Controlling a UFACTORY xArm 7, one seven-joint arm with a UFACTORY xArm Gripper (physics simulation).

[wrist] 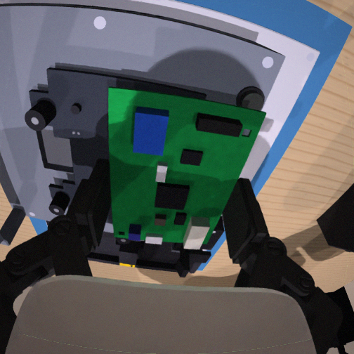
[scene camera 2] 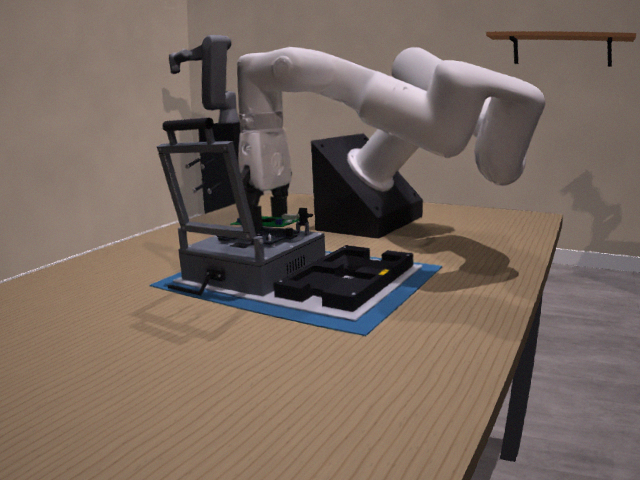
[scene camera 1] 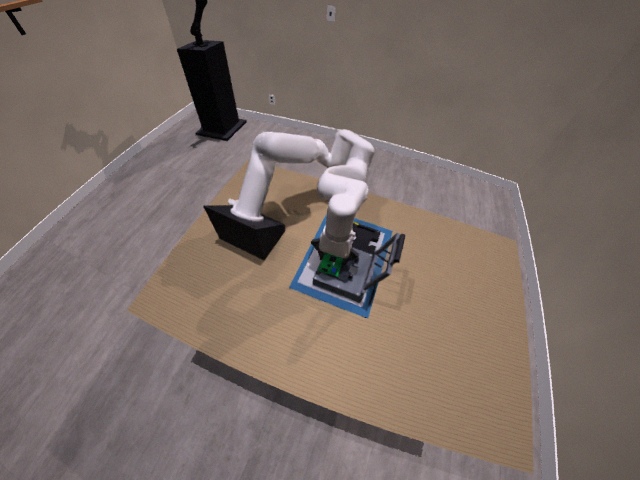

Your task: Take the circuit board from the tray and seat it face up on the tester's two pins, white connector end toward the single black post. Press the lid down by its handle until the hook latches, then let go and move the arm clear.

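Places are measured from the arm's base along level axes (x left, y back, z up), in centimetres.
Pixels of known places: gripper, fingertip midpoint: [scene camera 2: 267, 223] [scene camera 1: 332, 260]; arm's base, origin of the base link: [scene camera 2: 369, 171] [scene camera 1: 247, 215].
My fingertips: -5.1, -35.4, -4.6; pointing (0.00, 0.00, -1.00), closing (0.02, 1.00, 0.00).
For each thing: its top centre in the pictures, then the offset to it from my fingertips, as dx, dy, dz. "*": a spot on its surface instead. Level surfaces: height alone.
- green circuit board, middle of its top: [scene camera 2: 266, 215] [scene camera 1: 332, 258] -0.1, +0.0, +1.5
- handle, middle of its top: [scene camera 2: 186, 119] [scene camera 1: 400, 246] -0.8, -18.2, +19.8
- black tray, surface spot: [scene camera 2: 338, 299] * +20.8, -14.9, -5.7
- blue-edged mat, its level: dz -7.6
- black part, surface spot: [scene camera 2: 303, 215] * +6.5, +1.7, +1.5
The green circuit board [scene camera 1: 329, 265] [scene camera 2: 266, 222] [wrist: 175, 172] is face up between the fingers of my gripper [scene camera 1: 334, 255] [scene camera 2: 267, 210] [wrist: 171, 185], which is shut on its long edges. Its white connector [wrist: 196, 232] is at the end nearest the gripper body in the wrist view. The board is above the grey tester [scene camera 1: 336, 284] [scene camera 2: 227, 263] [wrist: 50, 30], with a small gap visible in scene camera 2. In the wrist view, a round black post [wrist: 251, 97] stands by the board's far right corner, and two more stand left. The lid [scene camera 2: 193, 148] is raised, handle [scene camera 1: 397, 250] [scene camera 2: 188, 124] on top. The board hides the surface beneath it.
The black tray [scene camera 1: 364, 237] [scene camera 2: 338, 299] is empty and stands beside the tester on the blue-edged mat [scene camera 1: 330, 300] [scene camera 2: 398, 304]. The black robot base [scene camera 1: 242, 232] [scene camera 2: 341, 201] stands behind. A black part [scene camera 2: 303, 215] rises from the tester's edge near the board.
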